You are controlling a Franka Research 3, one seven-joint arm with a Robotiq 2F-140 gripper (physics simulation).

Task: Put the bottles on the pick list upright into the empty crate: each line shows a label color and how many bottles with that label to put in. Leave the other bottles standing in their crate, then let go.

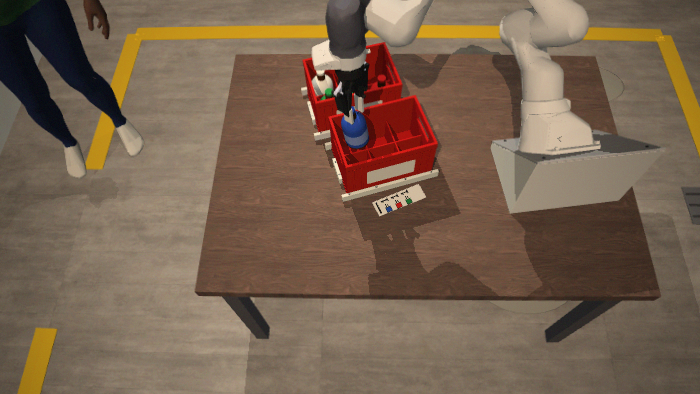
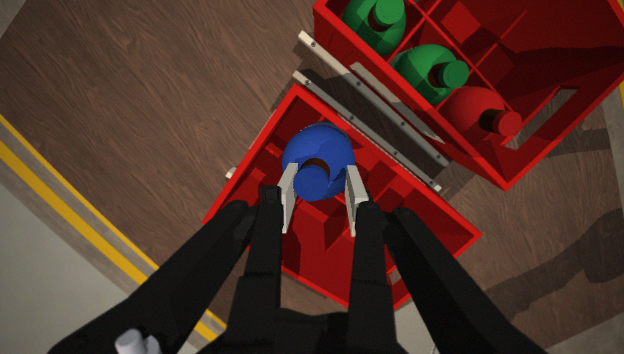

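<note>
A blue bottle (image 1: 355, 131) (image 2: 320, 145) stands about upright in the left rear part of the front red crate (image 1: 390, 172) (image 2: 385, 160). My gripper (image 1: 354, 116) (image 2: 321, 179) is open, with one finger on each side of the bottle's cap and a gap at each side. The rear red crate (image 1: 392, 65) (image 2: 410, 90) holds two green bottles (image 2: 377, 30) (image 2: 425, 67), a red bottle (image 1: 382, 80) (image 2: 472, 110) and a white bottle (image 1: 322, 84). The pick list (image 1: 399, 200) shows blue, red and green marks, each with a 1. The arm hides part of the rear crate.
Light rails (image 1: 391, 185) (image 2: 370, 132) edge the crates, and the two crates stand close together. The robot's base stand (image 1: 565, 185) is at the right of the wooden table (image 1: 280, 225). A person (image 1: 47, 70) stands on the floor at the left.
</note>
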